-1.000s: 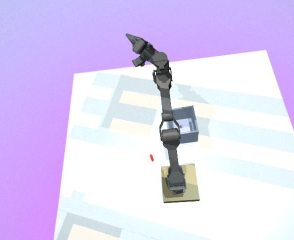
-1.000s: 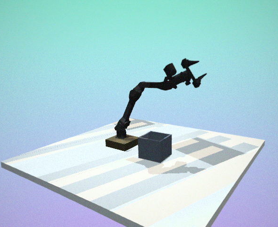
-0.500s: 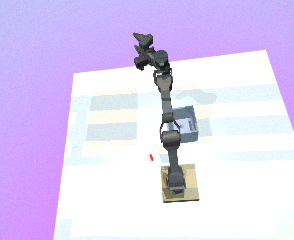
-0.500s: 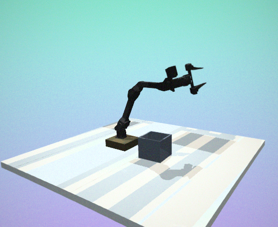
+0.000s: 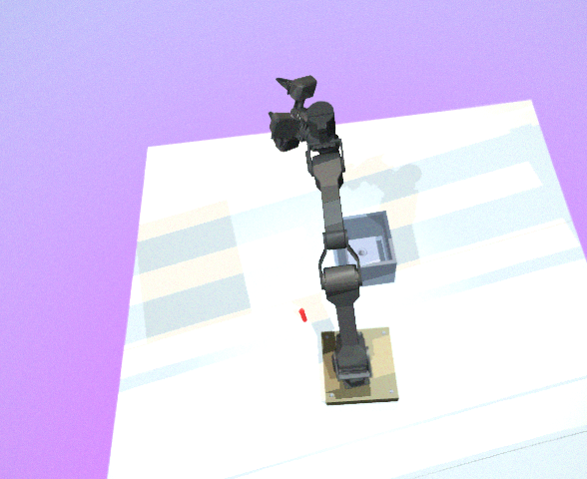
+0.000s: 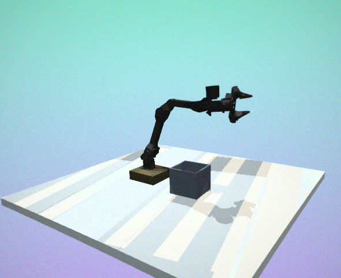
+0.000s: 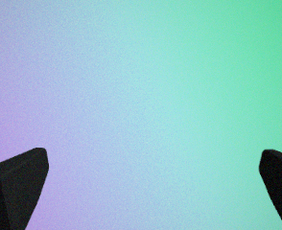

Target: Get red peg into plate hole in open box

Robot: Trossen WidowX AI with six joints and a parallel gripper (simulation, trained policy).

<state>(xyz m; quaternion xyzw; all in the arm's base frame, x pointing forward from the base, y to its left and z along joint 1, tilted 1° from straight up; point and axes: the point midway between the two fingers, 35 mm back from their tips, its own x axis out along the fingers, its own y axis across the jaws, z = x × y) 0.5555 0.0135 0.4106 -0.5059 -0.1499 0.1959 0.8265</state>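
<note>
The red peg lies 420 mm below my gripper tip, 400 mm behind it and 60 mm to the left of it. The rest, counted from my gripper tip: pale plate (410 mm below, 270 mm behind, 140 mm to the right).
</note>
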